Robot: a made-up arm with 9 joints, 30 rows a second.
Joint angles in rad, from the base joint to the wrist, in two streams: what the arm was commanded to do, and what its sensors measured. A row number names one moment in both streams.
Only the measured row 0 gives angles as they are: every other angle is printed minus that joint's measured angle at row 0.
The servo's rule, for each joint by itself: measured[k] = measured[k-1] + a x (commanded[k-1-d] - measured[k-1]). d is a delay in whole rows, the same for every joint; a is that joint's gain. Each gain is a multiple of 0.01, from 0.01 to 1. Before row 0 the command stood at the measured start. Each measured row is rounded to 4 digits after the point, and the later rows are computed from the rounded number. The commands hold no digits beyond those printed.
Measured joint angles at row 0: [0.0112 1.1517 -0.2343 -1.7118 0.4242 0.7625 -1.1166 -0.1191 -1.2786]
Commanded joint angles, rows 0 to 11: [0.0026 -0.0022 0.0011 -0.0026 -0.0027 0.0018 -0.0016 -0.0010 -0.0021]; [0.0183 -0.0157 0.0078 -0.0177 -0.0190 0.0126 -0.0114 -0.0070 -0.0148]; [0.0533 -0.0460 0.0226 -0.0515 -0.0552 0.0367 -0.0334 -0.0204 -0.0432]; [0.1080 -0.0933 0.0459 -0.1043 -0.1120 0.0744 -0.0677 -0.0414 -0.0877]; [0.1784 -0.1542 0.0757 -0.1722 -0.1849 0.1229 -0.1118 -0.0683 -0.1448]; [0.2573 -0.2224 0.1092 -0.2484 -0.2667 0.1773 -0.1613 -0.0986 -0.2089]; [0.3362 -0.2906 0.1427 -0.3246 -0.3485 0.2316 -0.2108 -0.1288 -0.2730]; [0.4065 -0.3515 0.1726 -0.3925 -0.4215 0.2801 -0.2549 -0.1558 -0.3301]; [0.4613 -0.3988 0.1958 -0.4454 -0.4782 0.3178 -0.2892 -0.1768 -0.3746]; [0.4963 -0.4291 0.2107 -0.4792 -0.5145 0.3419 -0.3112 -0.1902 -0.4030]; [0.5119 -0.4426 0.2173 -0.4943 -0.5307 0.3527 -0.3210 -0.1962 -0.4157]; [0.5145 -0.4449 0.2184 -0.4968 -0.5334 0.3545 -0.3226 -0.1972 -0.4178]
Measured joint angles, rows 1 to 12: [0.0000 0.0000 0.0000 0.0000 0.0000 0.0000 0.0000 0.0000 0.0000]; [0.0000 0.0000 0.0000 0.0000 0.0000 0.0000 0.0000 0.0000 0.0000]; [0.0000 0.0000 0.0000 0.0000 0.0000 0.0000 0.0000 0.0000 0.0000]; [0.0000 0.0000 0.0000 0.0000 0.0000 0.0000 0.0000 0.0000 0.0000]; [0.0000 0.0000 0.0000 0.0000 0.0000 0.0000 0.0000 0.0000 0.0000]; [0.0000 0.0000 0.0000 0.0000 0.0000 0.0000 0.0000 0.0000 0.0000]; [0.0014 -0.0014 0.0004 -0.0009 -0.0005 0.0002 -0.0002 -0.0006 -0.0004]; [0.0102 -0.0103 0.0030 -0.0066 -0.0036 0.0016 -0.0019 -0.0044 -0.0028]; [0.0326 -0.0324 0.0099 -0.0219 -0.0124 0.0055 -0.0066 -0.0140 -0.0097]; [0.0718 -0.0702 0.0225 -0.0499 -0.0293 0.0131 -0.0158 -0.0304 -0.0230]; [0.1272 -0.1223 0.0411 -0.0915 -0.0558 0.0252 -0.0302 -0.0531 -0.0437]; [0.1949 -0.1844 0.0649 -0.1448 -0.0917 0.0419 -0.0499 -0.0804 -0.0718]
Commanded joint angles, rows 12 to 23: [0.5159 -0.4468 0.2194 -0.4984 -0.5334 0.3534 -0.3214 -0.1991 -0.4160]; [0.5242 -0.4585 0.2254 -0.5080 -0.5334 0.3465 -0.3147 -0.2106 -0.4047]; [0.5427 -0.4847 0.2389 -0.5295 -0.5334 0.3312 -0.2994 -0.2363 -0.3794]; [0.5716 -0.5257 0.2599 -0.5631 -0.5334 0.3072 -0.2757 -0.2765 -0.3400]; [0.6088 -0.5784 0.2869 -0.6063 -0.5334 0.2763 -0.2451 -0.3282 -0.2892]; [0.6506 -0.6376 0.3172 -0.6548 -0.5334 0.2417 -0.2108 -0.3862 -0.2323]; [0.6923 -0.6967 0.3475 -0.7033 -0.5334 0.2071 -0.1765 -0.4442 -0.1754]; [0.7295 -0.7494 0.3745 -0.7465 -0.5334 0.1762 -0.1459 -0.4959 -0.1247]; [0.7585 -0.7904 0.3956 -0.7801 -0.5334 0.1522 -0.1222 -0.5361 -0.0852]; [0.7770 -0.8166 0.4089 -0.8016 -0.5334 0.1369 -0.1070 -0.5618 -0.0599]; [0.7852 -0.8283 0.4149 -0.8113 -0.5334 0.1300 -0.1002 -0.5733 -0.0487]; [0.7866 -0.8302 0.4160 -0.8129 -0.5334 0.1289 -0.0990 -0.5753 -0.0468]
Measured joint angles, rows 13 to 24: [0.2684 -0.2502 0.0921 -0.2059 -0.1354 0.0628 -0.0740 -0.1094 -0.1060]; [0.3402 -0.3130 0.1203 -0.2693 -0.1840 0.0867 -0.1011 -0.1372 -0.1441]; [0.4032 -0.3662 0.1467 -0.3292 -0.2340 0.1121 -0.1293 -0.1610 -0.1833]; [0.4516 -0.4052 0.1691 -0.3802 -0.2817 0.1374 -0.1566 -0.1785 -0.2206]; [0.4830 -0.4284 0.1860 -0.4190 -0.3240 0.1611 -0.1813 -0.1891 -0.2538]; [0.4994 -0.4386 0.1973 -0.4455 -0.3596 0.1824 -0.2025 -0.1940 -0.2817]; [0.5080 -0.4437 0.2050 -0.4635 -0.3891 0.2012 -0.2203 -0.1971 -0.3045]; [0.5164 -0.4529 0.2121 -0.4786 -0.4136 0.2172 -0.2345 -0.2052 -0.3215]; [0.5301 -0.4726 0.2215 -0.4959 -0.4340 0.2297 -0.2442 -0.2239 -0.3313]; [0.5517 -0.5055 0.2349 -0.5187 -0.4509 0.2382 -0.2489 -0.2555 -0.3328]; [0.5814 -0.5507 0.2531 -0.5485 -0.4649 0.2424 -0.2483 -0.2991 -0.3254]; [0.6174 -0.6046 0.2755 -0.5846 -0.4765 0.2423 -0.2427 -0.3514 -0.3096]
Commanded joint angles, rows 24 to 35: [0.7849 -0.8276 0.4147 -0.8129 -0.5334 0.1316 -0.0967 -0.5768 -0.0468]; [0.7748 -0.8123 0.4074 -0.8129 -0.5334 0.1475 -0.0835 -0.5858 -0.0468]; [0.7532 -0.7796 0.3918 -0.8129 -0.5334 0.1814 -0.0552 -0.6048 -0.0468]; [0.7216 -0.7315 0.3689 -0.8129 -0.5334 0.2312 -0.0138 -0.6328 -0.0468]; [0.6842 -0.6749 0.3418 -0.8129 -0.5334 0.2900 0.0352 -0.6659 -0.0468]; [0.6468 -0.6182 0.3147 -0.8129 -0.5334 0.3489 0.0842 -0.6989 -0.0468]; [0.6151 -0.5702 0.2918 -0.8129 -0.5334 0.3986 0.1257 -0.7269 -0.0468]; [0.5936 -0.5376 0.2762 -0.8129 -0.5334 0.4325 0.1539 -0.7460 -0.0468]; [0.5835 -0.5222 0.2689 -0.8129 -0.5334 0.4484 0.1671 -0.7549 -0.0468]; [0.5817 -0.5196 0.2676 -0.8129 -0.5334 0.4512 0.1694 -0.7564 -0.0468]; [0.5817 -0.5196 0.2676 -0.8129 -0.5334 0.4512 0.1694 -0.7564 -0.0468]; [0.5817 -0.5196 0.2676 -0.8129 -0.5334 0.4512 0.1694 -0.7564 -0.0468]
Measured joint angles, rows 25 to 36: [0.6563 -0.6617 0.3007 -0.6250 -0.4862 0.2384 -0.2328 -0.4071 -0.2868]; [0.6944 -0.7161 0.3265 -0.6663 -0.4942 0.2316 -0.2198 -0.4604 -0.2592]; [0.7277 -0.7622 0.3507 -0.7050 -0.5009 0.2229 -0.2052 -0.5058 -0.2296]; [0.7533 -0.7959 0.3711 -0.7378 -0.5064 0.2134 -0.1905 -0.5394 -0.2008]; [0.7699 -0.8160 0.3864 -0.7628 -0.5110 0.2042 -0.1770 -0.5597 -0.1749]; [0.7786 -0.8248 0.3968 -0.7798 -0.5148 0.1959 -0.1653 -0.5691 -0.1531]; [0.7819 -0.8265 0.4031 -0.7911 -0.5180 0.1888 -0.1550 -0.5737 -0.1350]; [0.7782 -0.8177 0.4046 -0.7985 -0.5206 0.1843 -0.1443 -0.5810 -0.1200]; [0.7652 -0.7941 0.4001 -0.8034 -0.5228 0.1840 -0.1309 -0.5953 -0.1076]; [0.7425 -0.7553 0.3892 -0.8066 -0.5246 0.1892 -0.1133 -0.6178 -0.0973]; [0.7122 -0.7055 0.3726 -0.8087 -0.5261 0.2003 -0.0910 -0.6467 -0.0887]; [0.6782 -0.6514 0.3523 -0.8101 -0.5273 0.2166 -0.0647 -0.6780 -0.0816]
